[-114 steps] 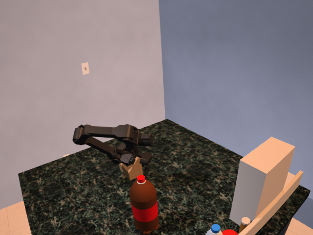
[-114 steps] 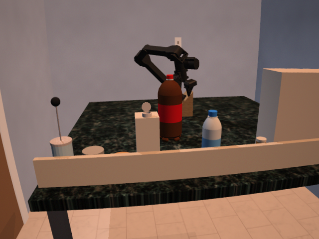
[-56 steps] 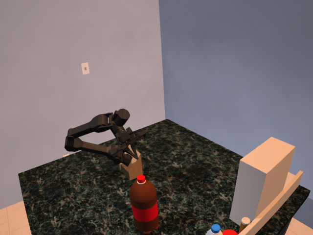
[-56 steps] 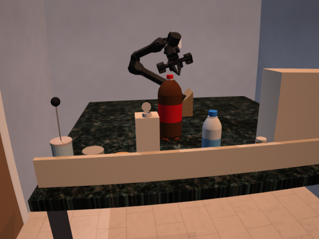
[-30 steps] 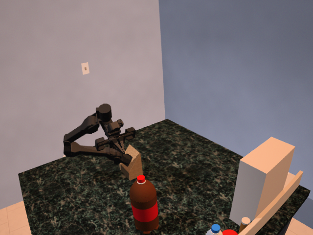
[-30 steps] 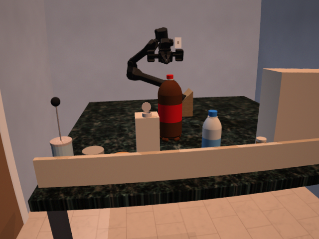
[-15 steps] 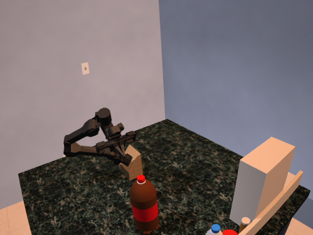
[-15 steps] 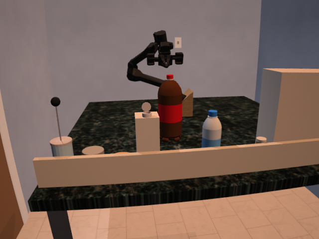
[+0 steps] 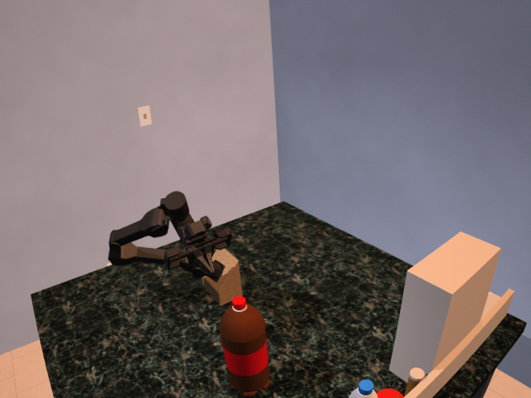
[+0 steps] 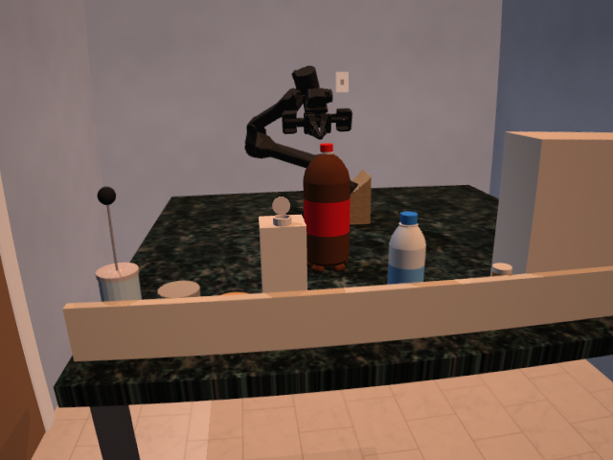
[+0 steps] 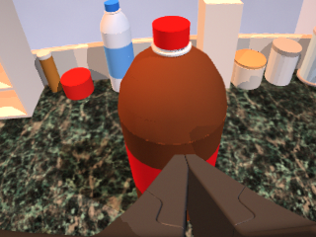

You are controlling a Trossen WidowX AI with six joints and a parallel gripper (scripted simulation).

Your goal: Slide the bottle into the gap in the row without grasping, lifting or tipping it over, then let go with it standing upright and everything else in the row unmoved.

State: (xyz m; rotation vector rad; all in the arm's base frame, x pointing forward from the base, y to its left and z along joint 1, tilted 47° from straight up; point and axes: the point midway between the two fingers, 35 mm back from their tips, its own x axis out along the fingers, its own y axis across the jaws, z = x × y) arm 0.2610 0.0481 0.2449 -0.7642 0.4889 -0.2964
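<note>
My gripper is now 16 cm short of the cola bottle, 16 cm above it and 2 cm to the left of it. Also, from my hand: water bottle: 48 cm ahead, 21 cm below, 7 cm to the left; then red lid: 48 cm ahead, 29 cm below, 18 cm to the left; then rail: 52 cm ahead, 27 cm below, 12 cm to the left.
</note>
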